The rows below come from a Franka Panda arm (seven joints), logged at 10 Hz.
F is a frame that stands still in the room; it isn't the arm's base.
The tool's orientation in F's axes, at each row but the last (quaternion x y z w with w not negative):
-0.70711 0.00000 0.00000 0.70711
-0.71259 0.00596 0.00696 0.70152
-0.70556 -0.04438 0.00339 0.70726
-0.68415 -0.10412 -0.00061 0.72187
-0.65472 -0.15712 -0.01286 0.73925
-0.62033 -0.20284 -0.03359 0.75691
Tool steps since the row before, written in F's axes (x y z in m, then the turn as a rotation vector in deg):
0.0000 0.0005 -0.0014 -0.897 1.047 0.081
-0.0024 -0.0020 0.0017 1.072 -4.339 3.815
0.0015 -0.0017 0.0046 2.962 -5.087 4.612
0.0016 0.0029 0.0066 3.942 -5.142 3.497
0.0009 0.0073 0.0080 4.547 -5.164 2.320
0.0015 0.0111 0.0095 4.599 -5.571 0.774
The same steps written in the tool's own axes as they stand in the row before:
0.0000 0.0014 0.0005 -0.897 -0.081 1.047
-0.0024 -0.0016 -0.0020 0.997 -3.765 -4.400
0.0016 -0.0045 -0.0018 2.875 -4.455 -5.273
0.0030 -0.0061 0.0029 3.657 -3.217 -5.521
0.0042 -0.0065 0.0076 3.935 -1.950 -5.783
0.0069 -0.0058 0.0116 3.361 -0.596 -6.413

